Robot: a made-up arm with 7 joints. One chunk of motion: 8 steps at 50 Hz.
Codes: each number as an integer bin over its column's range. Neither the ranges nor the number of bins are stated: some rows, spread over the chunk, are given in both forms.
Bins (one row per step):
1: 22 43 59 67 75 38 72
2: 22 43 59 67 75 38 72
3: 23 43 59 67 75 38 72
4: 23 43 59 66 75 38 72
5: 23 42 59 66 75 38 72
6: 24 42 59 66 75 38 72
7: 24 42 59 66 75 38 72
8: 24 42 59 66 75 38 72
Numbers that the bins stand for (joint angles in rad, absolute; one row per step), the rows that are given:
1: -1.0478 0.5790 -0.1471 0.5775 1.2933 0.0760 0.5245
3: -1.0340 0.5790 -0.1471 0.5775 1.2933 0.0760 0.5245
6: -1.0203 0.5658 -0.1471 0.5533 1.2933 0.0760 0.5245
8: -1.0203 0.5658 -0.1471 0.5533 1.2933 0.0760 0.5245
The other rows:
2: -1.0478 0.5790 -0.1471 0.5775 1.2933 0.0760 0.5245
4: -1.0340 0.5790 -0.1471 0.5533 1.2933 0.0760 0.5245
5: -1.0340 0.5658 -0.1471 0.5533 1.2933 0.0760 0.5245
7: -1.0203 0.5658 -0.1471 0.5533 1.2933 0.0760 0.5245

